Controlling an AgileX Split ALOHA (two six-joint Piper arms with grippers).
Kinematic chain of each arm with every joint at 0, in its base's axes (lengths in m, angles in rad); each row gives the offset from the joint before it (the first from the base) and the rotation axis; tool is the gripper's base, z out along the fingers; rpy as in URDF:
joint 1: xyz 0 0 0.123 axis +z
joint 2: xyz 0 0 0 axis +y
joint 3: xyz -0.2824 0 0.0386 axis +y
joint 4: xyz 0.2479 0 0.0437 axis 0.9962 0 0.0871
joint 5: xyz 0 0 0 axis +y
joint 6: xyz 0.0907 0 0.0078 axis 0.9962 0 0.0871
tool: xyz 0 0 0 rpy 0 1.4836 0
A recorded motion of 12 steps. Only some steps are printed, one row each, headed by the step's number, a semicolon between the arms.
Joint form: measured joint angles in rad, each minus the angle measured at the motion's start. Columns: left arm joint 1, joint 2, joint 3, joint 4, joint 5, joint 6; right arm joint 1, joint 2, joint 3, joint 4, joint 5, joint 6.
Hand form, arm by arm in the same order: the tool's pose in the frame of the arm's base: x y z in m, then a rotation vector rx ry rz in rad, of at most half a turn. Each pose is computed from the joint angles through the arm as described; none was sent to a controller.
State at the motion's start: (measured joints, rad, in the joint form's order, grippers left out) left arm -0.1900 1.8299 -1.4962 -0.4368 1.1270 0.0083; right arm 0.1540 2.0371 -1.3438 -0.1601 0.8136 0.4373
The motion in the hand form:
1: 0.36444 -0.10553 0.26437 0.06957 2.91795 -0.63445; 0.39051 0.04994 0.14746 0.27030 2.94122 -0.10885
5: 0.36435 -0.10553 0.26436 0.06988 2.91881 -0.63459; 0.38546 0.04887 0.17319 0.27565 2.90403 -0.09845
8: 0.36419 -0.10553 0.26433 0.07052 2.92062 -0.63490; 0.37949 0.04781 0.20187 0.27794 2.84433 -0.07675
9: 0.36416 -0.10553 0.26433 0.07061 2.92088 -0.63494; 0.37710 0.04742 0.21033 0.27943 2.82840 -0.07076
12: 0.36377 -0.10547 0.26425 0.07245 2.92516 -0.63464; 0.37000 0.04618 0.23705 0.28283 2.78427 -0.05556
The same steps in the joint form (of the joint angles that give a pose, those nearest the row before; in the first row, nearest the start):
1: 0.0000 0.0000 0.0000 0.0000 0.0000 0.0000; 0.0000 -0.0095 0.0000 0.0008 0.0037 0.0000
5: 0.0000 0.0000 0.0000 0.0000 0.0009 0.0000; 0.0000 -0.0765 0.0000 0.0007 0.0334 0.0000
8: 0.0000 0.0000 0.0000 0.0000 0.0028 0.0000; 0.0000 -0.1516 0.0000 0.0008 0.0471 0.0000
9: 0.0000 0.0000 0.0000 0.0000 0.0031 0.0000; 0.0000 -0.1741 0.0000 0.0013 0.0534 0.0000
12: 0.0000 0.0000 0.0000 0.0007 0.0074 0.0000; 0.0000 -0.2385 -0.0125 0.0035 0.0850 -0.0028

